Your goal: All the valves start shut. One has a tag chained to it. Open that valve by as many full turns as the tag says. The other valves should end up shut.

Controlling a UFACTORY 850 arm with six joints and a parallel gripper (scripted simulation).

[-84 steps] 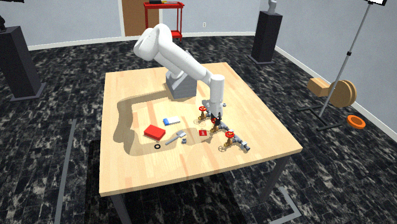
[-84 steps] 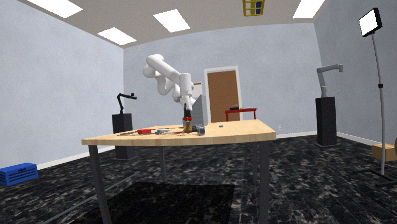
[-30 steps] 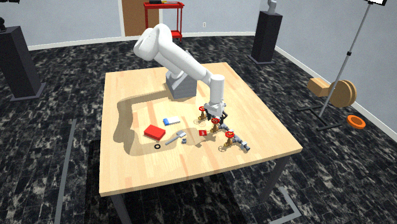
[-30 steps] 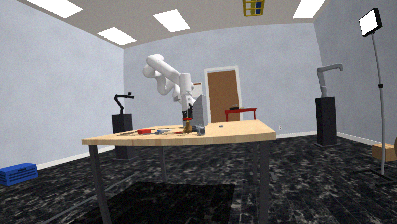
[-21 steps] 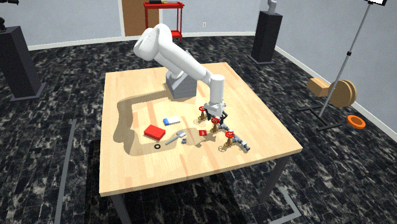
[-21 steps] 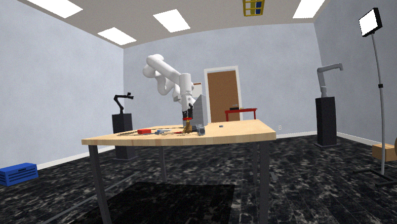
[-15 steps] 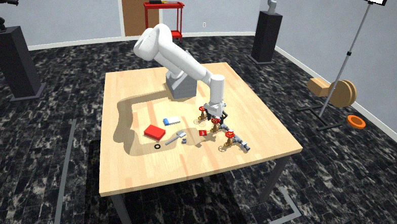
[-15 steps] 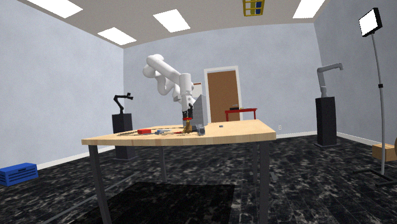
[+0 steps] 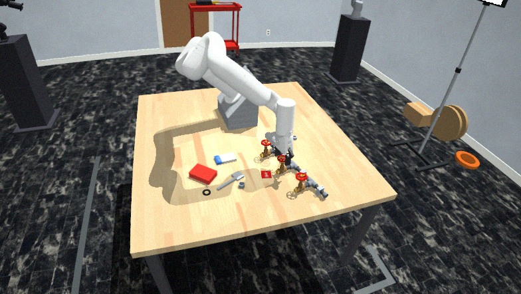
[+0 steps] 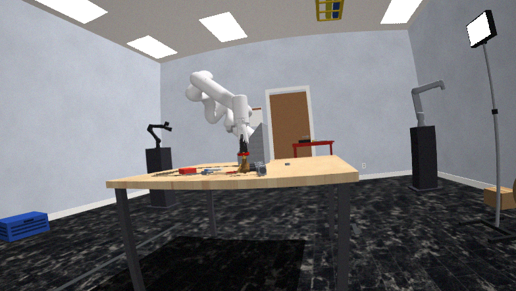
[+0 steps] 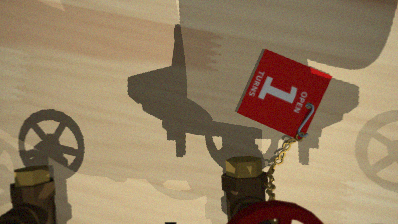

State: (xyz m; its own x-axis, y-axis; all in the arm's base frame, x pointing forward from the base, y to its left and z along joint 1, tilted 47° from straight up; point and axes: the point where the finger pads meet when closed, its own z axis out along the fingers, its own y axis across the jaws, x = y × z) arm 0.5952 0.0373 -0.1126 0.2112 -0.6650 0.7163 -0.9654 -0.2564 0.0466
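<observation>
Now: hand 1 cm past the red tag, 8 cm to the left of it and 9 cm above it. The rest, counted from my hand: grey cylinder (5 cm ahead, 22 cm to the right, 9 cm below); then grey tool (26 cm to the right, 9 cm below); then white card (17 cm behind, 26 cm to the right, 9 cm below).
</observation>
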